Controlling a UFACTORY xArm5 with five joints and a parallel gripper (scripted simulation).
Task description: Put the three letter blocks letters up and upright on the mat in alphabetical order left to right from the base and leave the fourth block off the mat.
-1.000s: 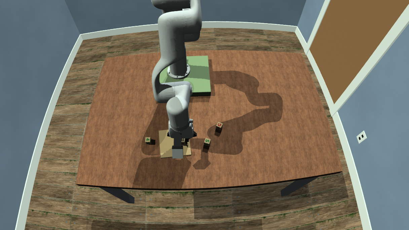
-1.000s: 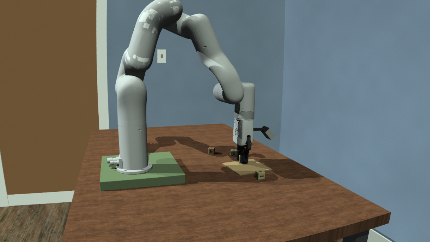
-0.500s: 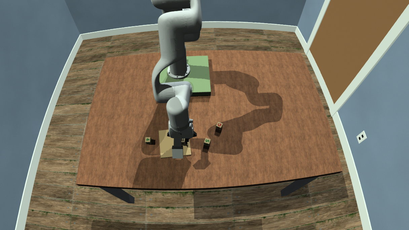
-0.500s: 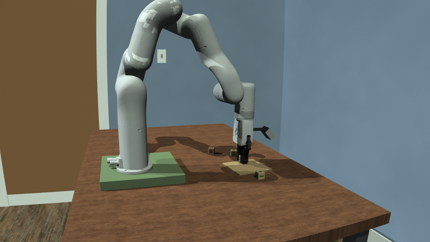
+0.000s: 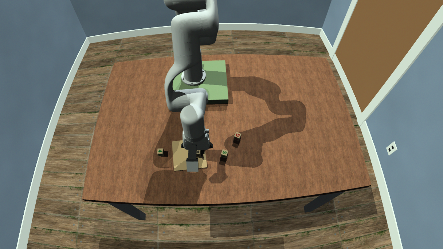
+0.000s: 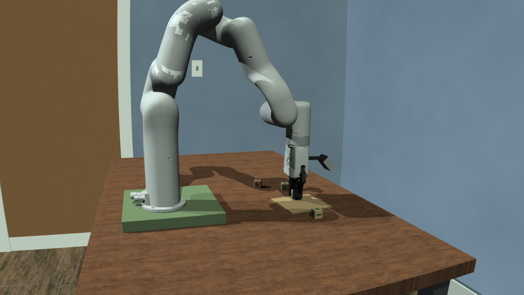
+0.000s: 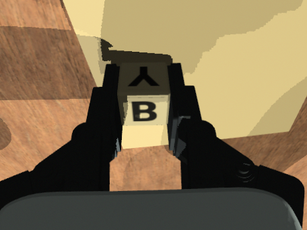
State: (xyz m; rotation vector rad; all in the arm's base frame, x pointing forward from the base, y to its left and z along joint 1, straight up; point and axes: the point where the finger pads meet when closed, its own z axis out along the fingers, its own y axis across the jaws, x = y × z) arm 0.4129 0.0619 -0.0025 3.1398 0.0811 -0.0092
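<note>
The tan mat lies 40 mm to the right of my hand and 30 mm below it. Also, from my hand: cream block 10 mm ahead, 160 mm to the right, 20 mm below.
</note>
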